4 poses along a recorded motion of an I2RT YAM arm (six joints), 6.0 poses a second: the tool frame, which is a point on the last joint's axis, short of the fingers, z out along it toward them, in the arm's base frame.
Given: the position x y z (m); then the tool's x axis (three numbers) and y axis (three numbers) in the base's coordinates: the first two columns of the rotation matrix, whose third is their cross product.
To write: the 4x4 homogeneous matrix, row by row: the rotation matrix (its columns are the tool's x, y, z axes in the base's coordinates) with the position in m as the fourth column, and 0 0 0 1 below. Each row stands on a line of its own. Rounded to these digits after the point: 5 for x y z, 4 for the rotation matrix.
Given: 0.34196 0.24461 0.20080 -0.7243 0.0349 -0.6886 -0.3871 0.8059 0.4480
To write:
-0.7243 -0.3871 0.5706 0.34196
0.0349 0.8059 0.5910 0.24461
-0.6886 0.4480 -0.5702 0.20080
0 0 0 1

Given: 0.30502 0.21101 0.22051 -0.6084 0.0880 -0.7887 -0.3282 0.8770 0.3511
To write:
-0.6084 -0.3282 0.7226 0.30502
0.0880 0.8770 0.4725 0.21101
-0.7887 0.3511 -0.5047 0.22051
0 0 0 1

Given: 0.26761 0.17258 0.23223 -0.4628 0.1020 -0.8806 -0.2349 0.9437 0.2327
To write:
-0.4628 -0.2349 0.8548 0.26761
0.1020 0.9437 0.3145 0.17258
-0.8806 0.2327 -0.4128 0.23223
0 0 0 1

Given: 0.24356 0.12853 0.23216 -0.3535 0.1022 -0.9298 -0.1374 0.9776 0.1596
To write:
-0.3535 -0.1374 0.9253 0.24356
0.1022 0.9776 0.1842 0.12853
-0.9298 0.1596 -0.3315 0.23216
0 0 0 1

